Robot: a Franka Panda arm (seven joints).
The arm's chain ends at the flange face. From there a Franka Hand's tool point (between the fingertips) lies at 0.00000 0.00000 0.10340 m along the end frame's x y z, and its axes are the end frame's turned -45 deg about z.
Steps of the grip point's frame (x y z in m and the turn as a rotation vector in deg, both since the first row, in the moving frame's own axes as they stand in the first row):
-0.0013 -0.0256 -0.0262 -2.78 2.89 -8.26
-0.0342 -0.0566 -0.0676 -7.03 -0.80 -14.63
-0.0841 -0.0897 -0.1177 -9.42 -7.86 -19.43
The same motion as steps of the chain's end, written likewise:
-0.0262 -0.0165 -0.0259 0.08 4.01 -8.26
-0.0733 -0.0247 -0.0668 -5.54 4.41 -14.63
-0.1285 -0.0251 -0.1154 -12.22 1.10 -19.43

